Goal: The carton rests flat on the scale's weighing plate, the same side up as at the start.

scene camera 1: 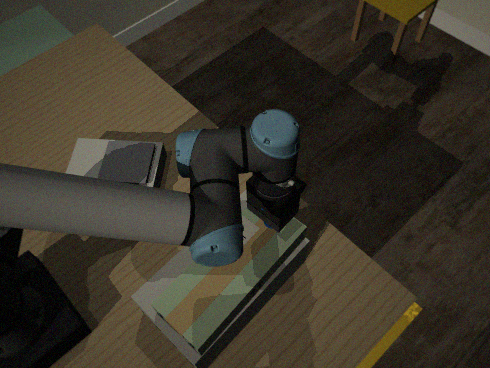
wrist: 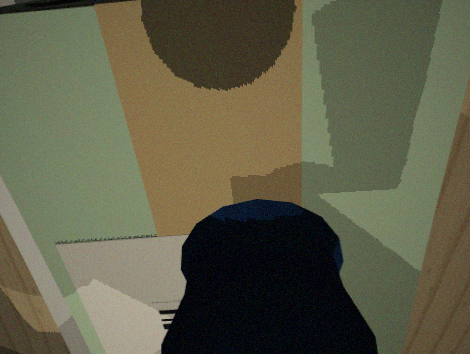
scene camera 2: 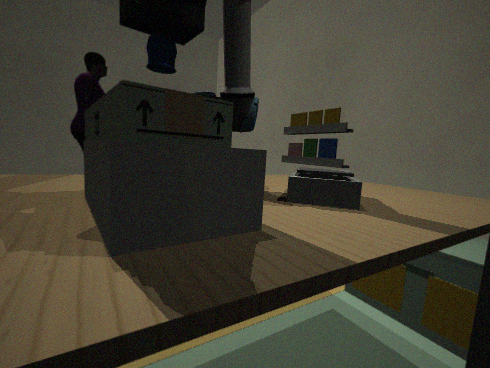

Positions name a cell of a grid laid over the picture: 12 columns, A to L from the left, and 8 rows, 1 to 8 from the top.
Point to a scale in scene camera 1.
D4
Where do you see my suction cup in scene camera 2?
D2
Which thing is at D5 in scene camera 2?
A large grey block.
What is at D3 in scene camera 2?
A carton.
